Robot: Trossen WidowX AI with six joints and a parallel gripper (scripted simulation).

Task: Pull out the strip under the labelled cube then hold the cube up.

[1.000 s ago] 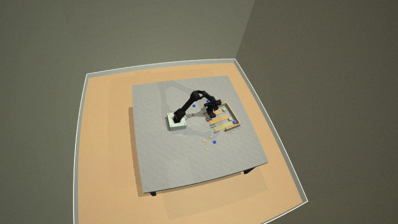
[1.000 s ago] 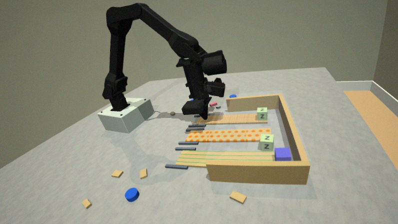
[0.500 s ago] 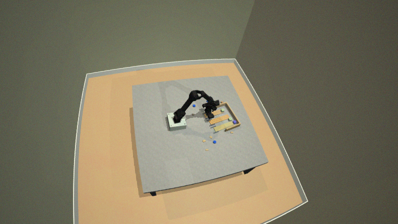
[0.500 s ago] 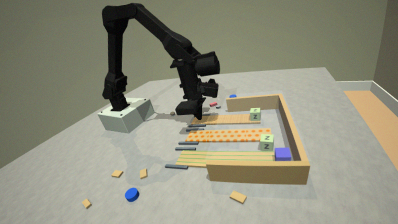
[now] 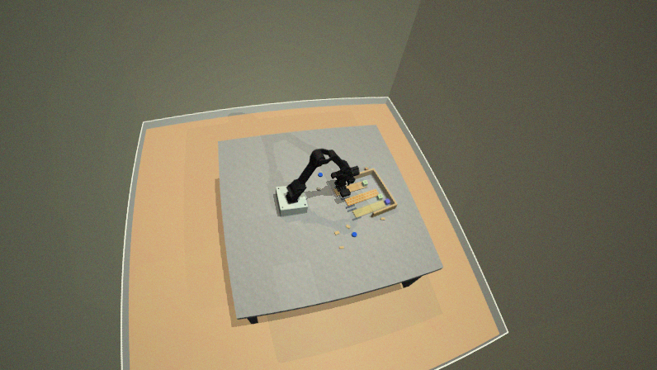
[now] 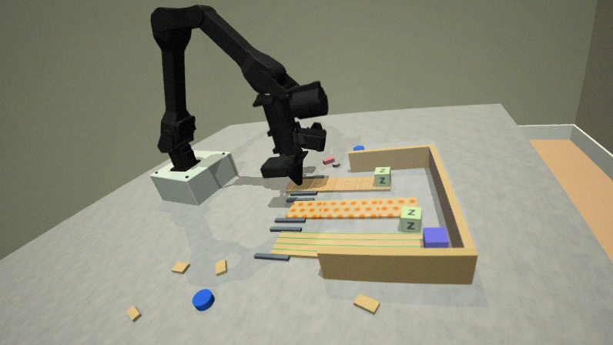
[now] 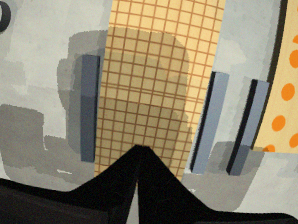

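My gripper tip is 9 cm short of the tan grid-patterned strip. The rest, counted from my gripper tip: pink piece: 12 cm to the left, 4 cm ahead; then pebble: 12 cm behind, 5 cm to the left.
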